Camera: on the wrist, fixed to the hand. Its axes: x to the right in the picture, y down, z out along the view.
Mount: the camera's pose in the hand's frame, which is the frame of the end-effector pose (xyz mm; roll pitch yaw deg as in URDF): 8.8 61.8 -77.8 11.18 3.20 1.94
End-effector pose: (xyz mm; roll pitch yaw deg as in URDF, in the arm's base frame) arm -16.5 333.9 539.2 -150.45 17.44 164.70
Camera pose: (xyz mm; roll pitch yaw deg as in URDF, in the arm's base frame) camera -11.0 427.9 572.1 -140.29 15.58 161.31
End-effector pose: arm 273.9 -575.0 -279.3 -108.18 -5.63 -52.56
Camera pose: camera 207.3 -641.3 -312.7 -96.72 -4.78 -56.22
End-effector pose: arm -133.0 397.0 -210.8 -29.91 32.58 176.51
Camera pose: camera -88.5 379.5 -298.3 -18.73 36.32 176.61
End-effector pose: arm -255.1 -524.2 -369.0 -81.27 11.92 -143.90
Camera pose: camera -289.7 -465.8 -442.1 -70.82 14.30 -146.86
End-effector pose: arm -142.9 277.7 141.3 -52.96 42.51 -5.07
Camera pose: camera -203.4 258.1 64.4 -43.23 45.97 -7.07
